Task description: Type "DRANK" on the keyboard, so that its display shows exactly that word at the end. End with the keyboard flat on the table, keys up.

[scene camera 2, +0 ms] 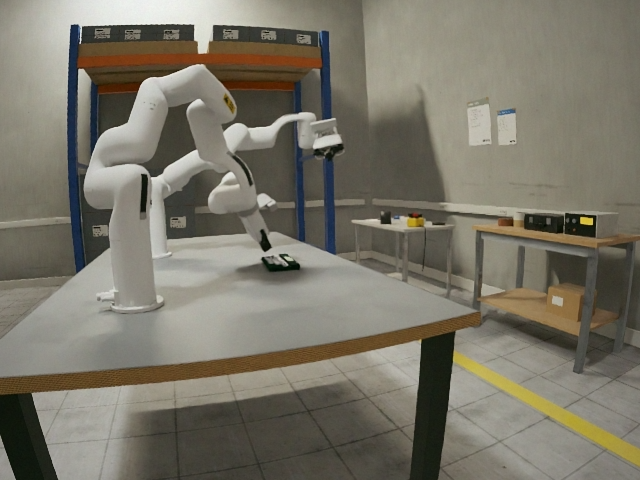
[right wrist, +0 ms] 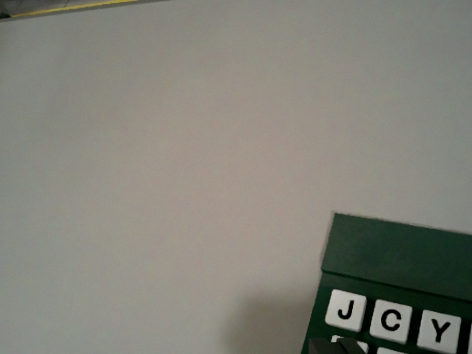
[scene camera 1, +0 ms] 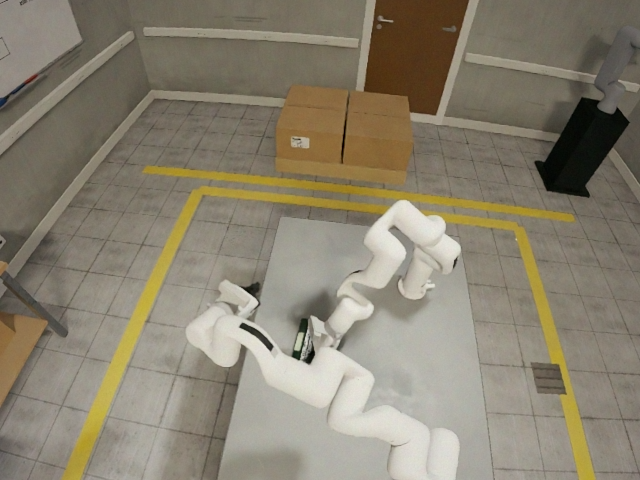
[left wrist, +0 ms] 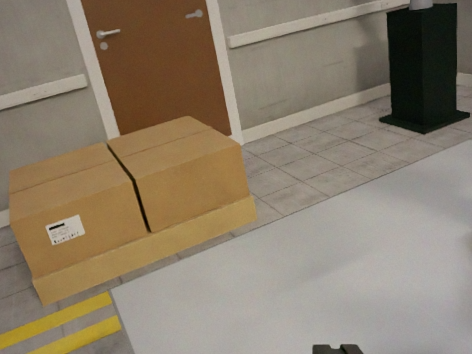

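Observation:
The keyboard (scene camera 1: 303,340) (scene camera 2: 280,262) (right wrist: 395,255) is dark green with white keys and lies flat on the table, keys up. In the right wrist view the keys J, C and Y show in its top row. Its pale display (scene camera 1: 299,341) is too small to read in scene camera 1. My right gripper (scene camera 2: 265,249) (right wrist: 338,345) is shut and empty; its tips are low over the leftmost key of the second row, partly hiding it. Whether they touch is unclear. My left gripper (scene camera 1: 252,287) (scene camera 2: 329,152) (left wrist: 337,348) is shut and empty, high beyond the table's edge, away from the keyboard.
The grey table (scene camera 1: 413,361) (scene camera 2: 206,330) bears both arm bases. In scene camera 1 the left arm reaches across the table in front of the keyboard. Cardboard boxes (scene camera 1: 343,134) (left wrist: 135,200) stand on the floor past the table. A rack (scene camera 2: 75,155) and two side tables stand farther off.

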